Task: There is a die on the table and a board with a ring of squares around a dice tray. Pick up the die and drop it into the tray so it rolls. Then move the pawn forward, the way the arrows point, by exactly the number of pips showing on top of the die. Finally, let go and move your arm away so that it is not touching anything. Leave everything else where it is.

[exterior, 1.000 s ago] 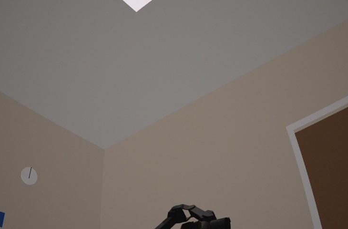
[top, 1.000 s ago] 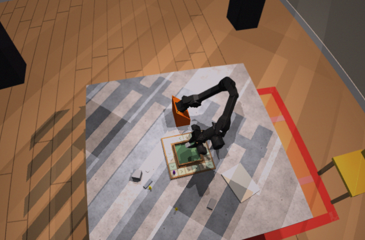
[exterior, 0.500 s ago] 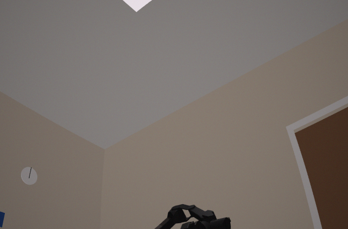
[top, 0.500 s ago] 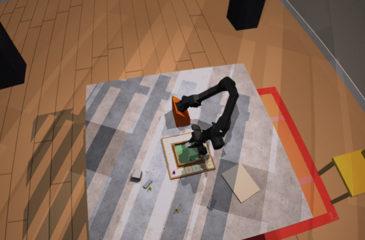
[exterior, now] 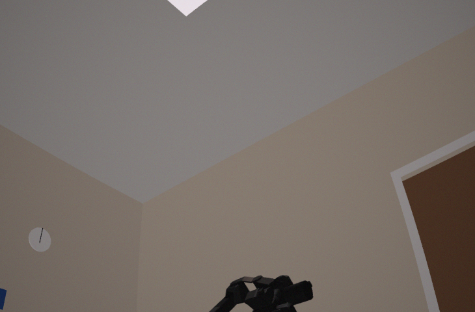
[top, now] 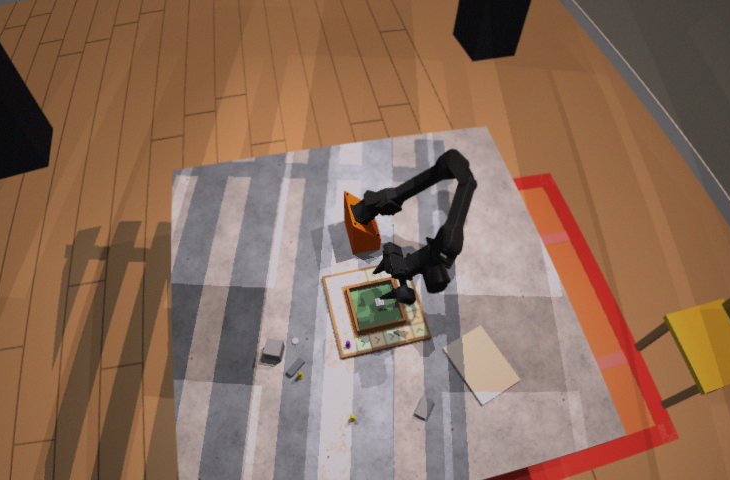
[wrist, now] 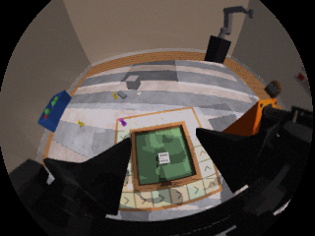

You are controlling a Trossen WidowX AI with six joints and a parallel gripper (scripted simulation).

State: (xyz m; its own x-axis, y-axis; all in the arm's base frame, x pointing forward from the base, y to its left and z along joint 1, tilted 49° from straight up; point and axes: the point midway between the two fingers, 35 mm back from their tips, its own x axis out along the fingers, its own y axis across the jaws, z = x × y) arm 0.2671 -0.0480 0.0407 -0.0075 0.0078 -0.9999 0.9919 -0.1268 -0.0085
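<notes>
Right now my gripper tip is 100 mm short of the purple pawn, 120 mm to the left of it and 120 mm above it. From my gripper tip the other things lie so: white die: 20 mm to the left, 130 mm below; green dice tray: 150 mm below; pale sheet: 280 mm ahead, 250 mm to the left, 150 mm below.
</notes>
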